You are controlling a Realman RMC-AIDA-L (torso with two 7-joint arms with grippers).
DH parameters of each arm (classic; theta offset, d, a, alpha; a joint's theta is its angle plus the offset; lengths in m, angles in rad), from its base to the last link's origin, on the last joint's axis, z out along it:
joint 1: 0 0.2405 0 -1.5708
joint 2: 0 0 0 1.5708
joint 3: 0 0.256 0 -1.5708
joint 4: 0 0 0 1.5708
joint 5: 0 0.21 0 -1.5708
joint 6: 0 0 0 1.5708
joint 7: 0 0.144 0 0
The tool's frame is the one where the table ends.
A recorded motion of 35 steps. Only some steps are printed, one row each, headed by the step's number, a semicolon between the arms.
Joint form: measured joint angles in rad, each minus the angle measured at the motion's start. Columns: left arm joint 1, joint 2, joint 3, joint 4, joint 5, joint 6, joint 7; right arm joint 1, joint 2, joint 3, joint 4, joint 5, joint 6, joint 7.
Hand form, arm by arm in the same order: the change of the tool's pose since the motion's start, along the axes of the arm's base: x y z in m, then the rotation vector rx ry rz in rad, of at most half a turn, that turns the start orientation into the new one. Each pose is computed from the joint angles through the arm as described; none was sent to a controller.
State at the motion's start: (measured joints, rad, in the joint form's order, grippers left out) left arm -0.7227 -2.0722 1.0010 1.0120 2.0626 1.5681 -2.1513; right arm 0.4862 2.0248 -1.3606 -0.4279 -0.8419 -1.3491 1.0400
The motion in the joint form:
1: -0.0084 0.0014 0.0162 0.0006 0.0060 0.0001 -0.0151; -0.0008 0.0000 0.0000 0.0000 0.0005 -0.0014 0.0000
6: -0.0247 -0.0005 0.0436 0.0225 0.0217 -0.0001 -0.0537; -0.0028 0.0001 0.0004 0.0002 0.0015 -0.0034 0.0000
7: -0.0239 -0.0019 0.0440 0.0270 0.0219 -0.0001 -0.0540; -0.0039 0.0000 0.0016 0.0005 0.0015 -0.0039 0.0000
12: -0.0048 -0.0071 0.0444 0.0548 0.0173 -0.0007 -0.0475; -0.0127 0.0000 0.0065 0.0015 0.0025 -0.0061 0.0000
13: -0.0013 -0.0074 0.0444 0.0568 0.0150 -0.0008 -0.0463; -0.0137 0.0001 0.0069 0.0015 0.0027 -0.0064 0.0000
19: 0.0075 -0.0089 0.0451 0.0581 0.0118 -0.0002 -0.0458; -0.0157 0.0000 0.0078 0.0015 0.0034 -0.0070 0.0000
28: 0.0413 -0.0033 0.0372 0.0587 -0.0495 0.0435 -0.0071; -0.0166 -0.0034 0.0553 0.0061 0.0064 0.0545 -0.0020
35: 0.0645 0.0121 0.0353 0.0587 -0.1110 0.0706 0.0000; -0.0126 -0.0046 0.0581 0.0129 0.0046 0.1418 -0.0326
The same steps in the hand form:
1: 0.0029 0.0001 -0.0023 -0.0129 0.0143 -0.0012; 0.0001 -0.0003 0.0001 0.0000 0.0011 0.0002
6: 0.0119 0.0008 -0.0047 -0.0253 0.0417 -0.0075; 0.0006 -0.0008 0.0003 0.0004 0.0031 -0.0007
7: 0.0126 0.0007 -0.0047 -0.0236 0.0415 -0.0099; 0.0011 -0.0010 0.0005 0.0012 0.0037 -0.0022
12: 0.0114 -0.0014 -0.0024 -0.0074 0.0368 -0.0186; 0.0044 -0.0028 0.0015 0.0048 0.0076 -0.0125
13: 0.0108 -0.0018 -0.0022 -0.0060 0.0347 -0.0181; 0.0047 -0.0030 0.0016 0.0052 0.0081 -0.0135
19: 0.0085 -0.0033 -0.0025 -0.0073 0.0310 -0.0117; 0.0054 -0.0034 0.0019 0.0062 0.0092 -0.0156
28: 0.0032 -0.0130 0.0019 -0.0312 -0.0231 -0.0317; 0.0167 0.0063 0.0099 0.0565 -0.0027 -0.0941
35: 0.0005 -0.0180 0.0095 -0.0419 -0.0716 -0.0326; 0.0274 0.0138 0.0077 0.0871 -0.0659 -0.1573

